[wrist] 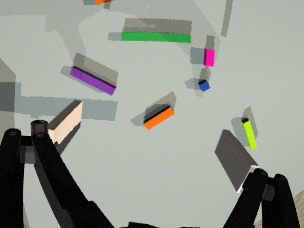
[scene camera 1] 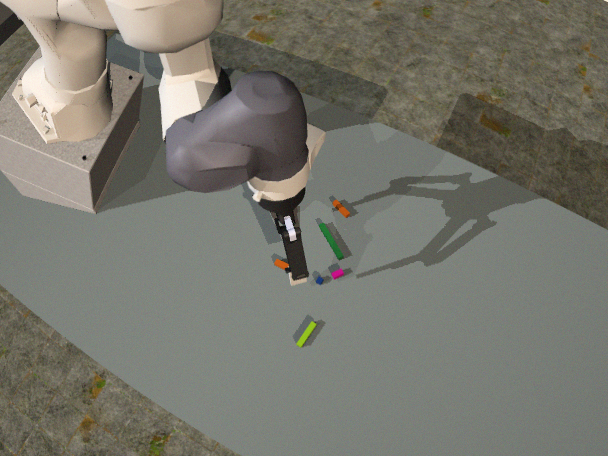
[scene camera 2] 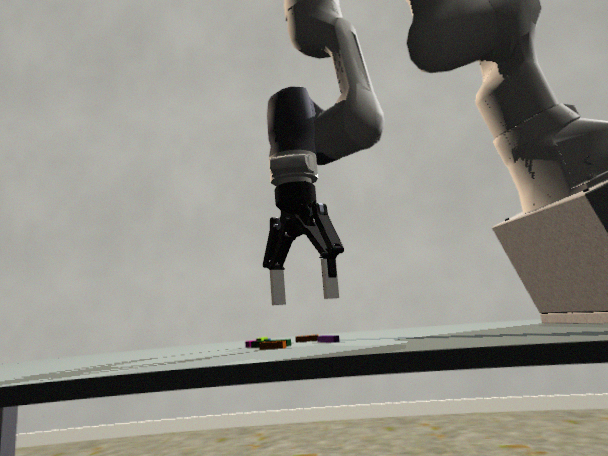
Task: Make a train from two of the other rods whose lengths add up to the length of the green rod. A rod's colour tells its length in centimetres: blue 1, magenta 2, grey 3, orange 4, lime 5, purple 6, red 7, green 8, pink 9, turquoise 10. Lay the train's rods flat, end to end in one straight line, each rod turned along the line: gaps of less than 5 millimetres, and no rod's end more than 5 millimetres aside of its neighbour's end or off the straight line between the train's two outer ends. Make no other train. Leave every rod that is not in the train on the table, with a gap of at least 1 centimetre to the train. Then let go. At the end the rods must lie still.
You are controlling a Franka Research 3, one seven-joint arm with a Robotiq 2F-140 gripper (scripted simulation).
Path:
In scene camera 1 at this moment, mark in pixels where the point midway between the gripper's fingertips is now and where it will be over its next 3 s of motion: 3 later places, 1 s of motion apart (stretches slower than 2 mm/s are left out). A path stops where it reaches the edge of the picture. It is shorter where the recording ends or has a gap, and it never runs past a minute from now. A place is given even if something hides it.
My gripper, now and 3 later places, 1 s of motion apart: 287, 244; 297, 227; 301, 218; 305, 211

